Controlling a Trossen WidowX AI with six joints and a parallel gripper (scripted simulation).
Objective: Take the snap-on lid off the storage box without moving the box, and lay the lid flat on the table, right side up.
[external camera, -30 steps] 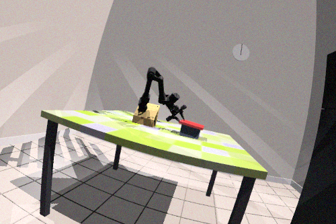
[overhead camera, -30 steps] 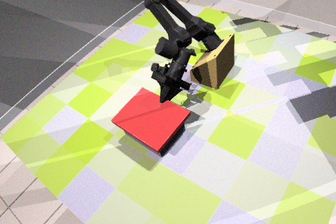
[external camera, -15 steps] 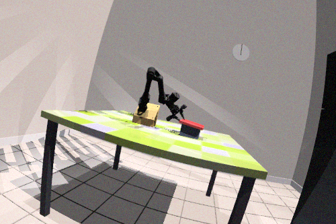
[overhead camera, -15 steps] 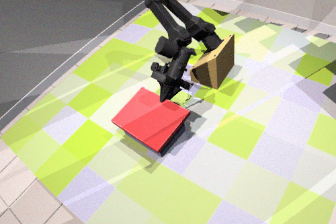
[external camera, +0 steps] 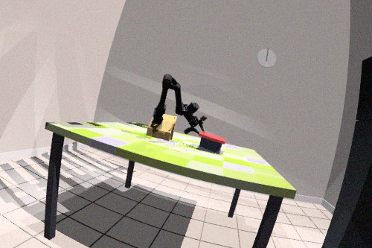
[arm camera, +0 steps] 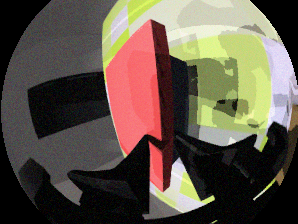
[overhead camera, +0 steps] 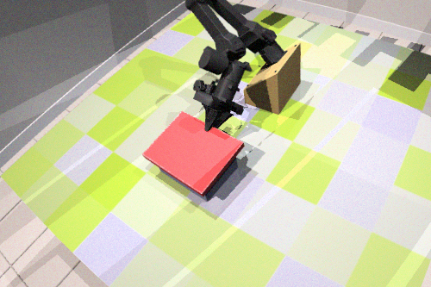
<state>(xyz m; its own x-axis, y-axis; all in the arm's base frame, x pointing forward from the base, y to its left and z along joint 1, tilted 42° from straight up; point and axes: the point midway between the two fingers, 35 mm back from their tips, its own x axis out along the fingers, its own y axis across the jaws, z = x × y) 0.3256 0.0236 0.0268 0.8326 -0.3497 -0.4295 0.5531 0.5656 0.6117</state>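
My gripper tip is 80 mm short of the flat red lid. Round my gripper tip: box 80 mm ahead, 50 mm below.
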